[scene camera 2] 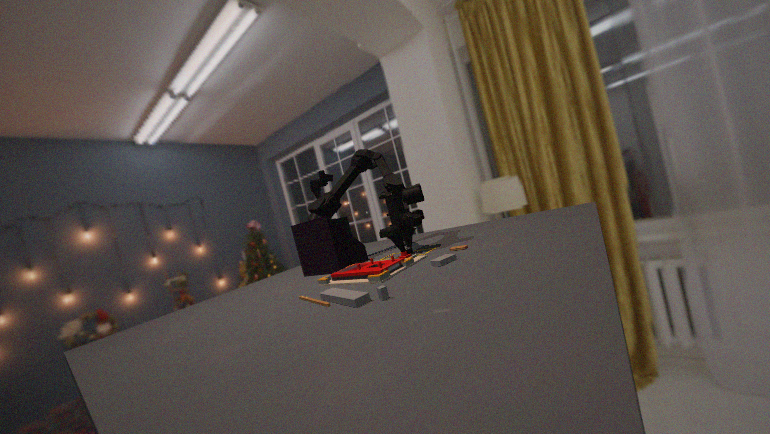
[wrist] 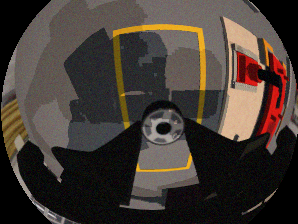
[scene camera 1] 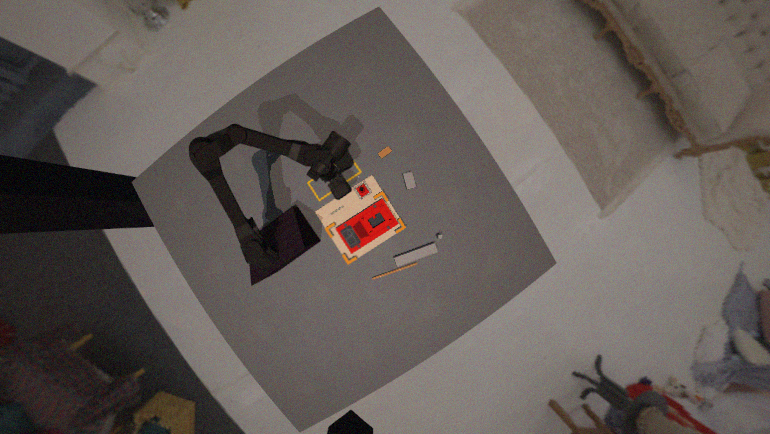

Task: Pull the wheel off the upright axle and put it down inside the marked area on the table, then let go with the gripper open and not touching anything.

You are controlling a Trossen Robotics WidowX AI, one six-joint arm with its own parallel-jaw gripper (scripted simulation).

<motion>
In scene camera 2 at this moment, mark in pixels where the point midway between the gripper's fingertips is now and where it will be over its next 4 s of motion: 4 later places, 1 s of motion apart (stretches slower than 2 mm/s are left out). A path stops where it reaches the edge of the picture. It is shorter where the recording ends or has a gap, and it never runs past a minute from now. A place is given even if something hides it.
My gripper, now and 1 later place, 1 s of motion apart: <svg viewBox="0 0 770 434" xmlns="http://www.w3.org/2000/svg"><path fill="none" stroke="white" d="M407 251L378 228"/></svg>
</motion>
